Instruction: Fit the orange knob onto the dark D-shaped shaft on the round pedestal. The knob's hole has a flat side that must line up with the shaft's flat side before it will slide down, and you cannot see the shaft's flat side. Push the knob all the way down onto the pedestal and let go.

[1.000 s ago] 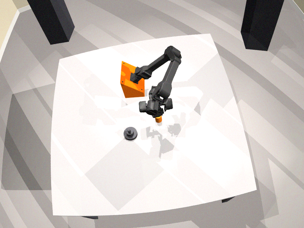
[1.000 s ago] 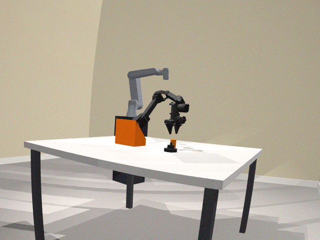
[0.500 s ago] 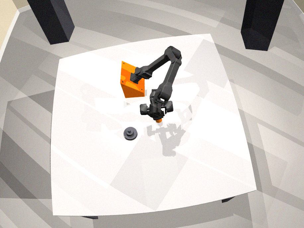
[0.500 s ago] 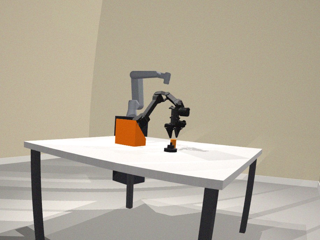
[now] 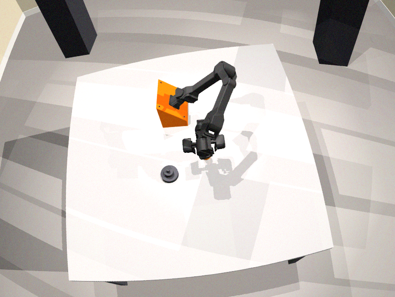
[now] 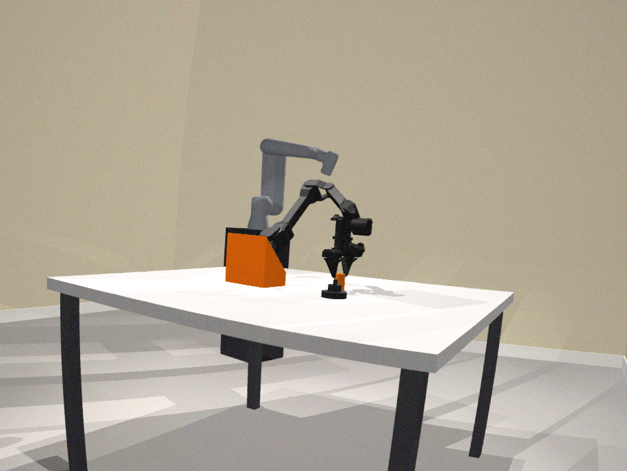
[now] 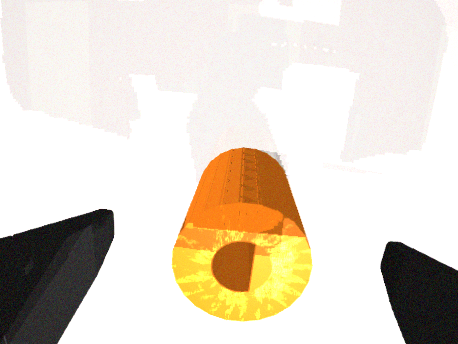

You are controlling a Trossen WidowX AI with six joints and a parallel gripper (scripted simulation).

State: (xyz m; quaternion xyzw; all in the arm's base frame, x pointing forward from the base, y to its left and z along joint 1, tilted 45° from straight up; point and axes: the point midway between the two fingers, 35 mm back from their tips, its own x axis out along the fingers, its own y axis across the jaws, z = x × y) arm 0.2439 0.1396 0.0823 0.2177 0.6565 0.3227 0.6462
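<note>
Right now the orange knob is 20 mm below my gripper tip. Also, from my gripper tip: dark round pedestal 170 mm to the right, 100 mm ahead, 20 mm below.
</note>
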